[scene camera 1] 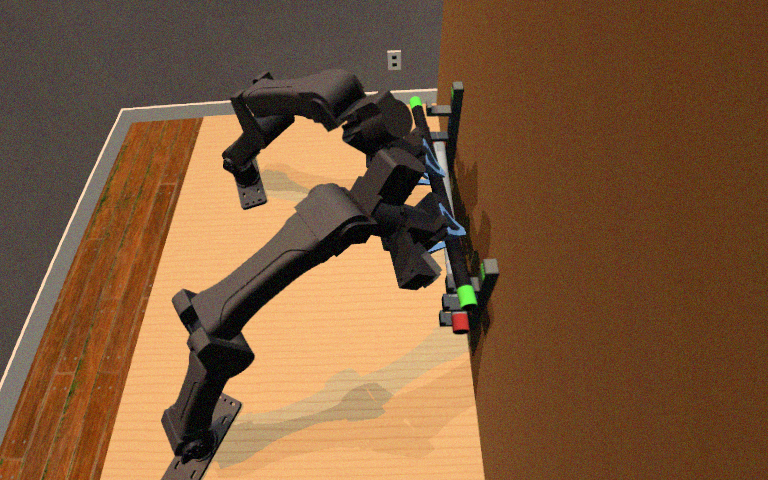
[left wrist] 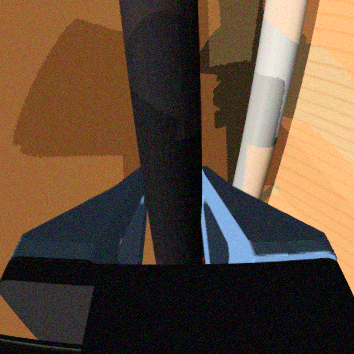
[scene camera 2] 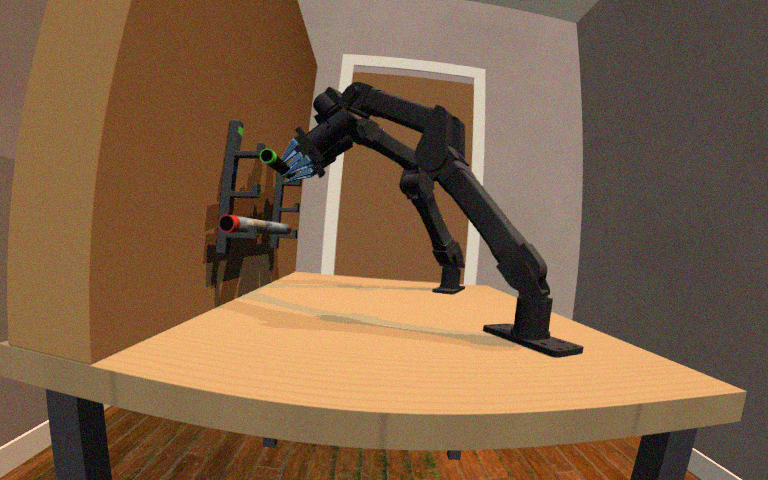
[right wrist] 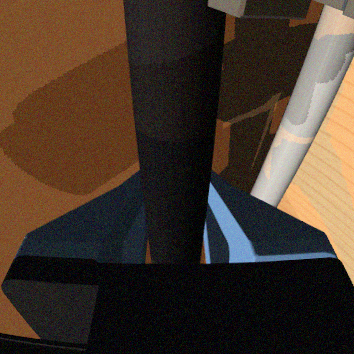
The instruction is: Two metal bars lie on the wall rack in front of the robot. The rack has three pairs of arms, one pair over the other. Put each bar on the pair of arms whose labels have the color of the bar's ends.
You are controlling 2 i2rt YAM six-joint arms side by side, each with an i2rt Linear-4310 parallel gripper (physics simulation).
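Places are measured from the left arm's base along level axes (x back, y down, z right), in millimetres.
Where they show: left gripper, fingertip midpoint: (scene camera 1: pixel 439 178) (left wrist: pixel 173 177) (scene camera 2: pixel 279 172); right gripper, fingertip midpoint: (scene camera 1: pixel 459 236) (scene camera 2: pixel 282 178) (right wrist: pixel 175 177); left arm's base at its link origin: (scene camera 1: pixel 248 181) (scene camera 2: pixel 529 341); right arm's base at its link origin: (scene camera 1: pixel 203 442) (scene camera 2: pixel 449 290).
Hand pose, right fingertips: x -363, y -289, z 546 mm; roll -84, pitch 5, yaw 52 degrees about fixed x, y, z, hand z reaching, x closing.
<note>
Things, the pixels of their centre, and the offset from my right fingertips. Level surfaces: height alone.
- black bar with green ends, body centre: (left wrist: pixel 169 150) (right wrist: pixel 175 312) (scene camera 1: pixel 437 184) (scene camera 2: pixel 284 169) dy -7, dx -10, dz -114 mm
- silver bar with red ends, body centre: (left wrist: pixel 267 99) (right wrist: pixel 256 212) (scene camera 1: pixel 447 219) (scene camera 2: pixel 264 227) dy +130, dx -44, dz -116 mm
- wall rack at the middle of its body: (scene camera 2: pixel 241 186) (scene camera 1: pixel 441 131) dy +61, dx -107, dz -298 mm
- wooden table at its surface level: dy +289 mm
A black bar with green ends (scene camera 1: pixel 459 260) (scene camera 2: pixel 276 163) (left wrist: pixel 165 100) (right wrist: pixel 175 90) is held by both grippers near the height of the rack's top arms. Its near end appears beside the tip of the near top arm; contact is unclear. My left gripper (scene camera 1: pixel 434 164) (left wrist: pixel 173 177) and my right gripper (scene camera 1: pixel 451 226) (right wrist: pixel 175 177) are shut on it. A silver bar with red ends (scene camera 1: pixel 460 323) (scene camera 2: pixel 257 224) (left wrist: pixel 270 65) (right wrist: pixel 310 110) lies on the lowest arms of the wall rack (scene camera 1: pixel 455 127) (scene camera 2: pixel 226 186). Green labels mark the top; a blue label shows partly below. The lowest labels are hidden.
The brown wall (scene camera 1: pixel 611 226) (scene camera 2: pixel 169 169) stands behind the rack. The middle arm (scene camera 2: pixel 244 194) juts out between the two bars. The wooden table (scene camera 1: pixel 317 305) (scene camera 2: pixel 368 373) lies below. The two forearms are close together in scene camera 1.
</note>
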